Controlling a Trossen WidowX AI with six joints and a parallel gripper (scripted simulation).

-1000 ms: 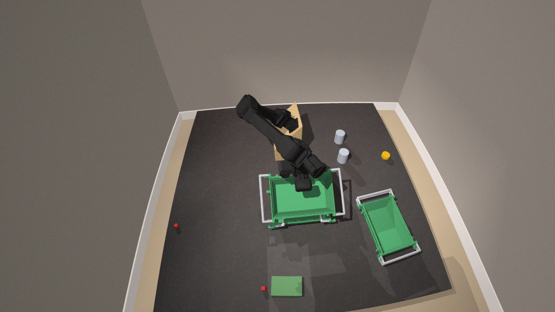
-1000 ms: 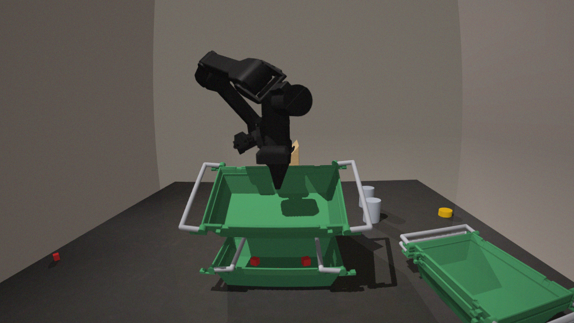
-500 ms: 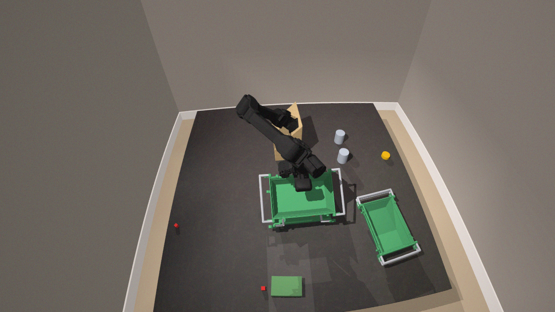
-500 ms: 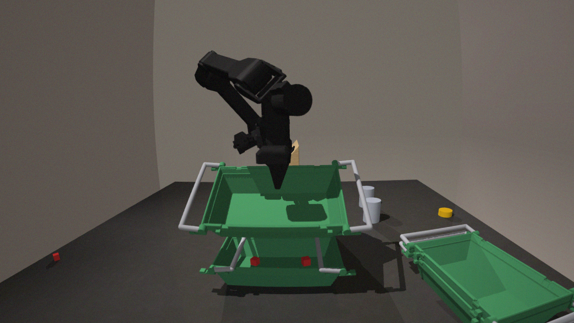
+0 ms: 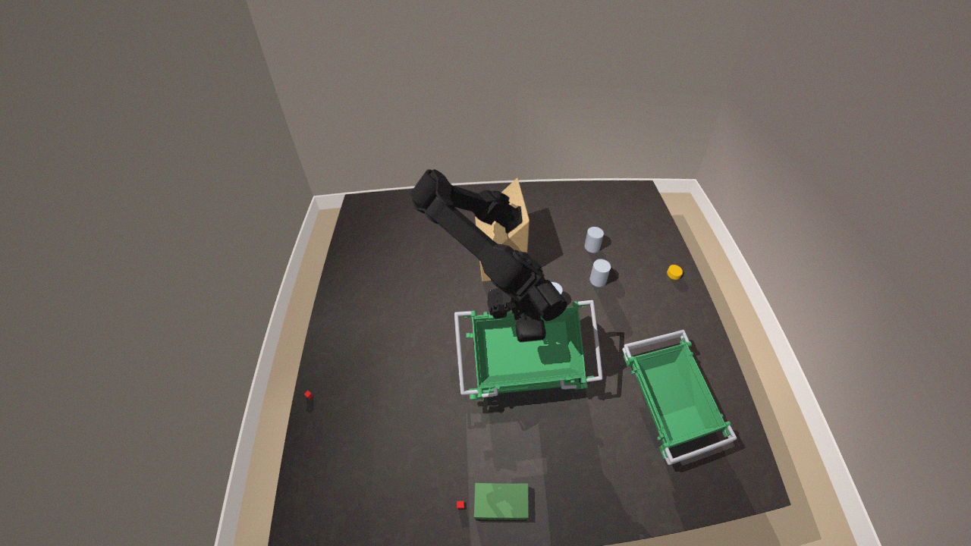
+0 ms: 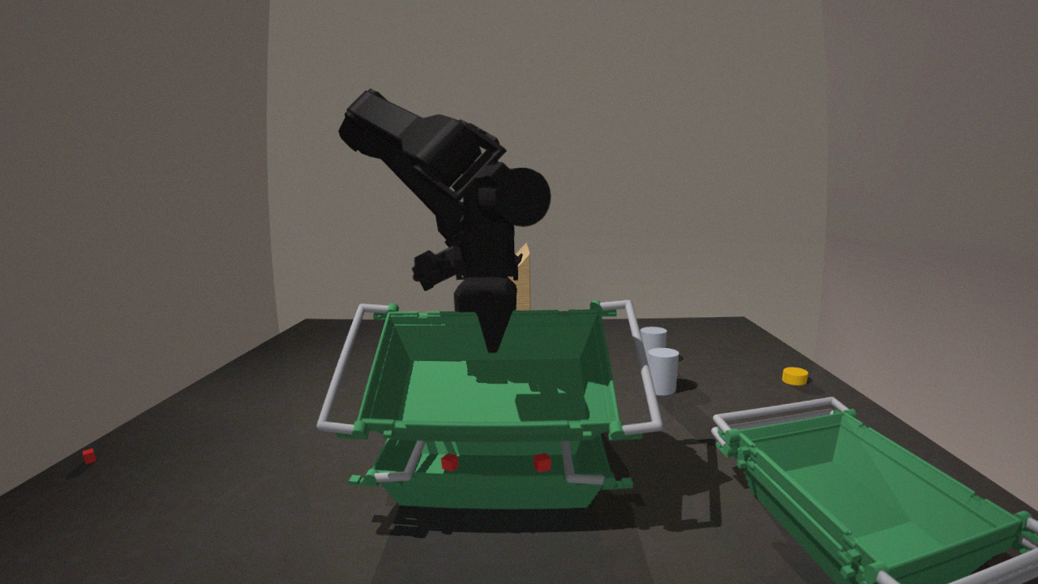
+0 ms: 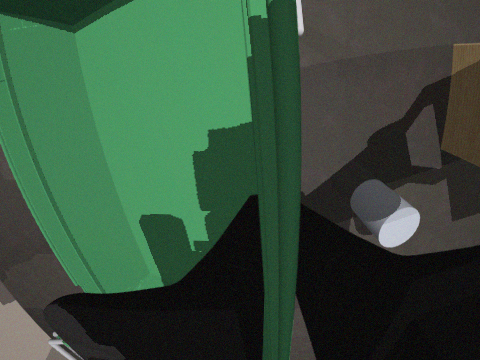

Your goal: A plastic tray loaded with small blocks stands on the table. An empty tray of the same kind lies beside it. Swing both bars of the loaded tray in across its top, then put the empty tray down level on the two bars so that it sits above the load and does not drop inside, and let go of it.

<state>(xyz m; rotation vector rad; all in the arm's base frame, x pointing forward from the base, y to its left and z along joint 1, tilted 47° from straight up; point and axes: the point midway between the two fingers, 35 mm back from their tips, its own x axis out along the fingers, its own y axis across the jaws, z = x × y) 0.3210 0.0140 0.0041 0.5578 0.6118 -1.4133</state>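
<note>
The tray lies 7 cm ahead of my gripper tip and 1 cm to the left of it. Round my gripper tip: flat green slab 41 cm ahead, 7 cm to the right, 13 cm below; yellow disc 26 cm behind, 54 cm to the left, 14 cm below.
</note>
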